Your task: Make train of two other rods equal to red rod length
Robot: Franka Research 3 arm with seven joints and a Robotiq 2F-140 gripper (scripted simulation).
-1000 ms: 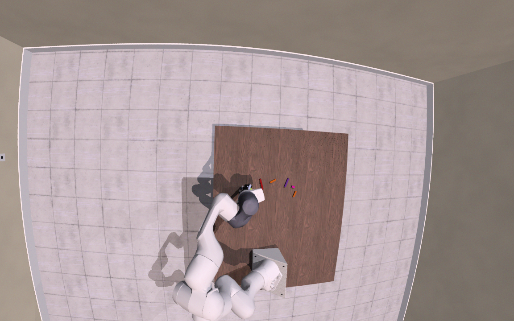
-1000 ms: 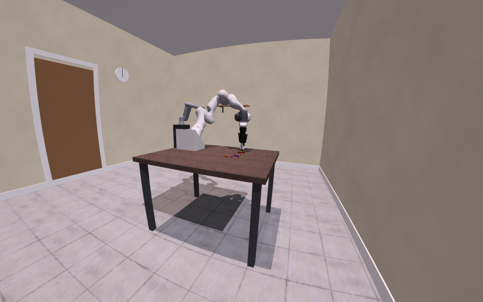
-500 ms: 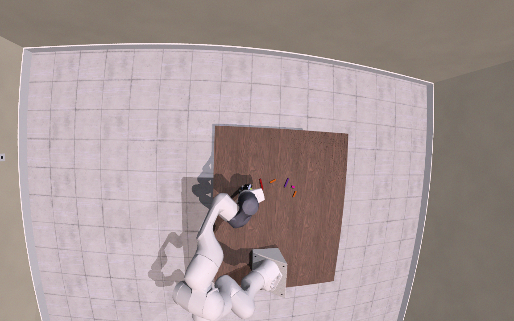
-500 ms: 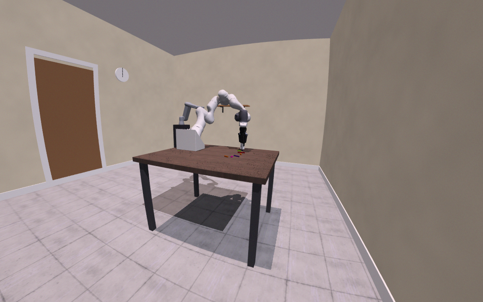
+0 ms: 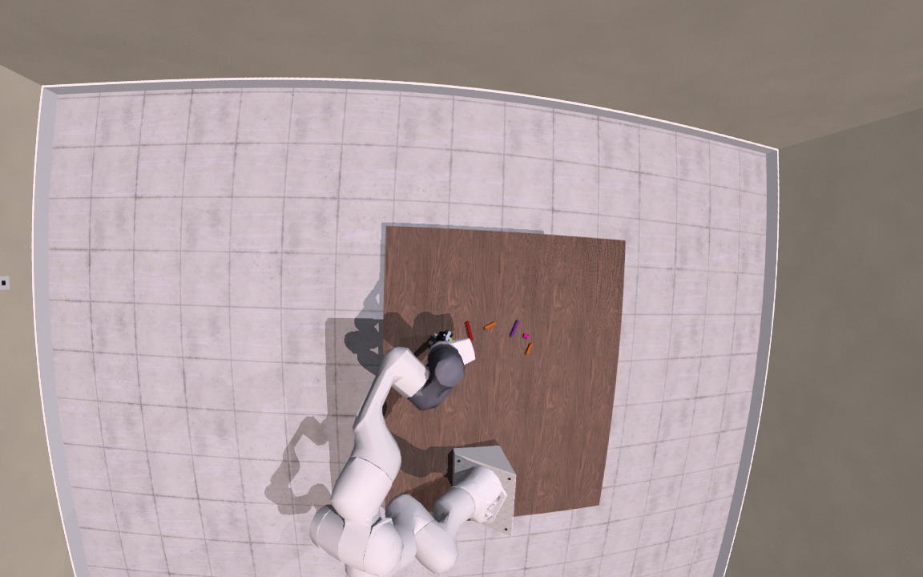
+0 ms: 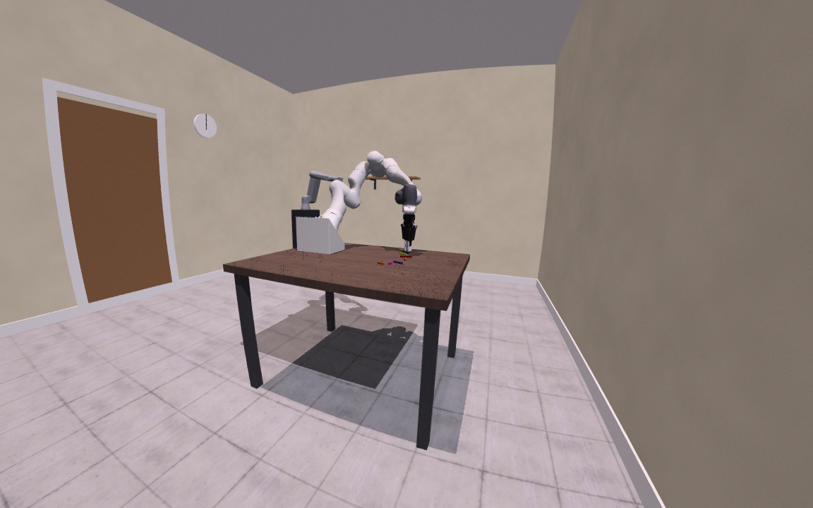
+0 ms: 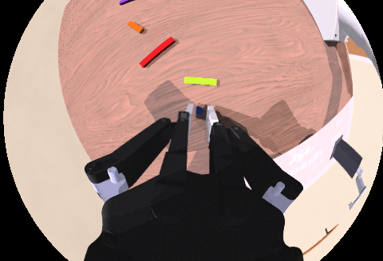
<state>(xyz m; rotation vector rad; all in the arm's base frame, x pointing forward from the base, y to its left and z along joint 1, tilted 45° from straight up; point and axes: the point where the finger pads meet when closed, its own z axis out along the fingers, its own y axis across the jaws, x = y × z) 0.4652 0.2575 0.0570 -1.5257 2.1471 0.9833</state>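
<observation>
Now: the small blue rod 5 cm below my hand. From my hand the other things lie so: red rod 4 cm ahead, 12 cm to the right, 5 cm below; then purple rod 7 cm ahead, 28 cm to the right, 5 cm below; then lime rod 1 cm behind, 5 cm to the right, 5 cm below.
</observation>
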